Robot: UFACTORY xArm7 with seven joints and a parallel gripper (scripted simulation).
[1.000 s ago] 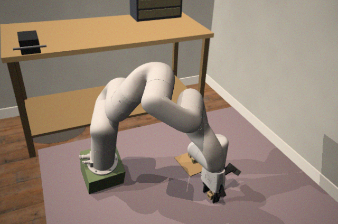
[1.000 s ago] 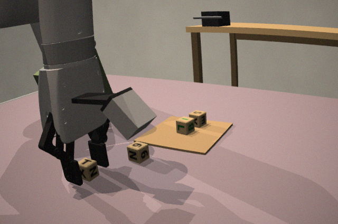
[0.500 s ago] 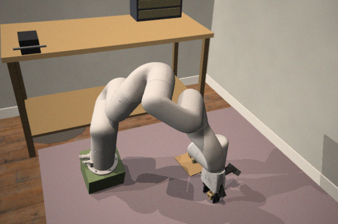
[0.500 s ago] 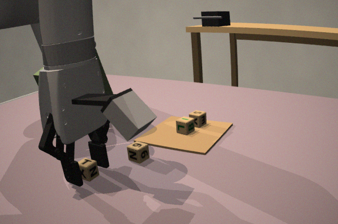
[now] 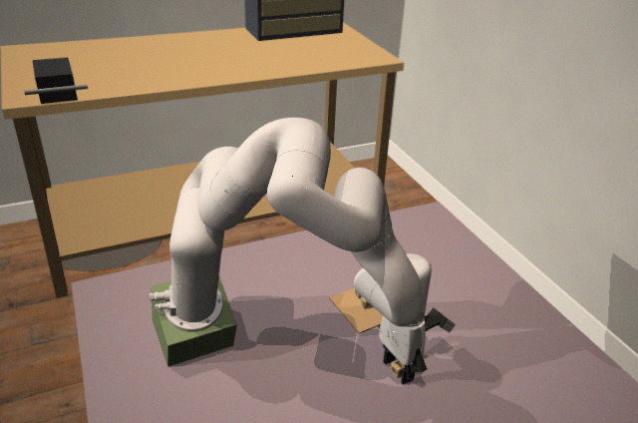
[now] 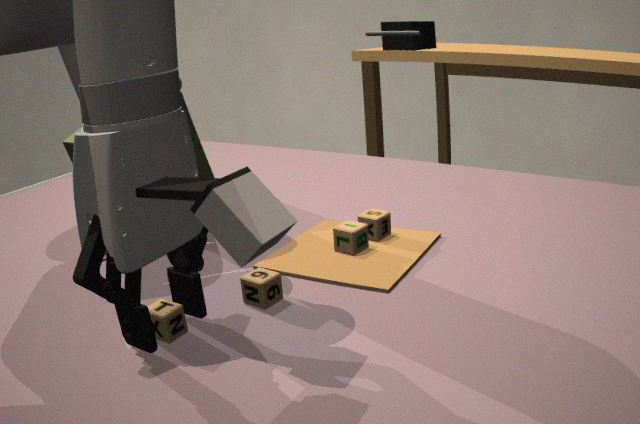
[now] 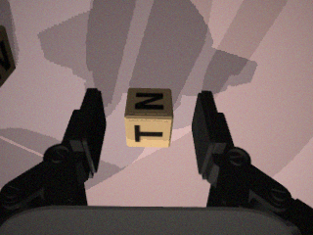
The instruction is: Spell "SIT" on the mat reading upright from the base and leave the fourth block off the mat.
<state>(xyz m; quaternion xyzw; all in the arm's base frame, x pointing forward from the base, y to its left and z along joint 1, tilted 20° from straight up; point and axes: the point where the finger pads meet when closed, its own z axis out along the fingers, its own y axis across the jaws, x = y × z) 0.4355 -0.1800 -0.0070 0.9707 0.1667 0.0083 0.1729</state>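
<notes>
Now: hand 1 cm above the wooden block. The rest, counted from my hand: tan mat 1 cm behind, 22 cm to the left, 2 cm below.
</notes>
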